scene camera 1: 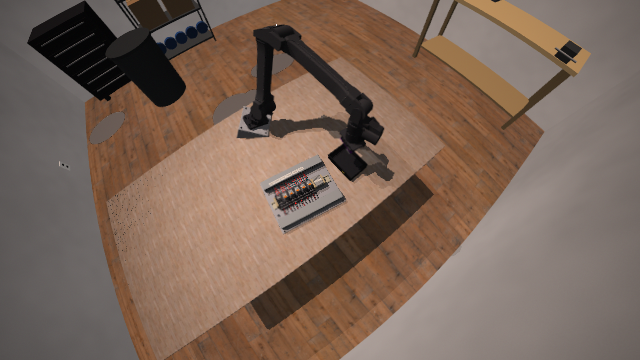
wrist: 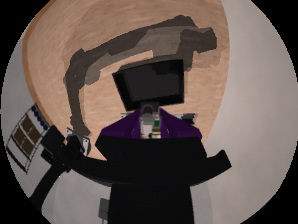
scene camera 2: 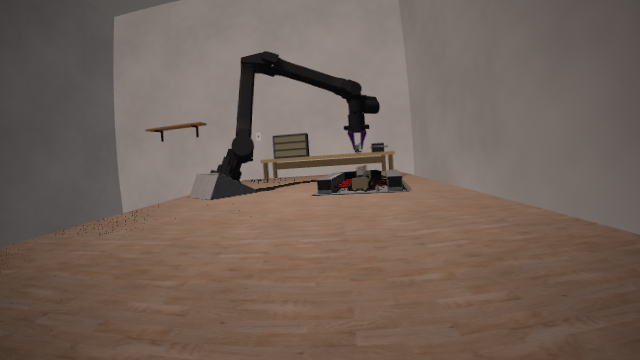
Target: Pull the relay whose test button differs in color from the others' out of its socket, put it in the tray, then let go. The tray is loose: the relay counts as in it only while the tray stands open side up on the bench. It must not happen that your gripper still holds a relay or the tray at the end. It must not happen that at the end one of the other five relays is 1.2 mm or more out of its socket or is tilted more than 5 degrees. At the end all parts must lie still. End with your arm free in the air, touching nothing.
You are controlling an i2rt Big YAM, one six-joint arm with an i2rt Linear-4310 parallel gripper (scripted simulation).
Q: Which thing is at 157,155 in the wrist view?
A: The gripper.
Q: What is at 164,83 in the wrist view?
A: A black tray.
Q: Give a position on a black tray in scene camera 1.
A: At 351,164
